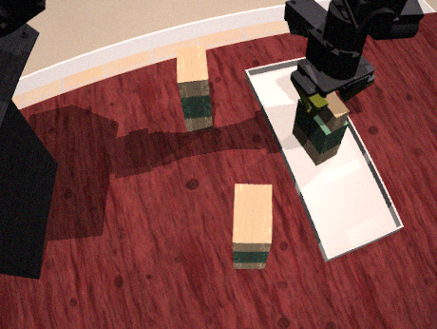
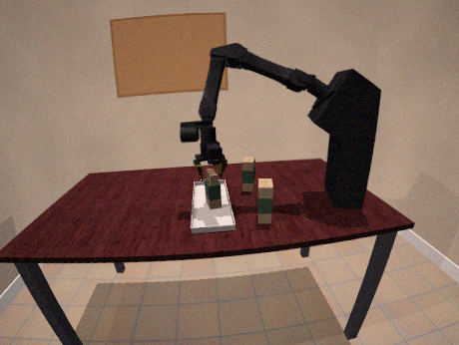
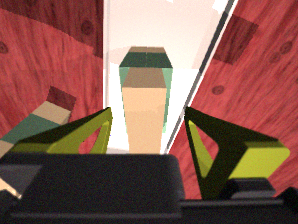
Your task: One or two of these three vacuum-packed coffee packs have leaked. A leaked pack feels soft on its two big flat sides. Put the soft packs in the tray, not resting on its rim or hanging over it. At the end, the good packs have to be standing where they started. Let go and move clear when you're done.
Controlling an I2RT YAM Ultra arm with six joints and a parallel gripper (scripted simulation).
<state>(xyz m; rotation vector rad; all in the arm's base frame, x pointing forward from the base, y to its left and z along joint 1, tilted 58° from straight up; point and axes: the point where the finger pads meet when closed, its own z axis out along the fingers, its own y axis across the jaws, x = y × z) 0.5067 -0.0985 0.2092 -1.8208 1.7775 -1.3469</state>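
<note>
My hand is 10 mm to the left of the white tray and 110 mm above it.
</note>
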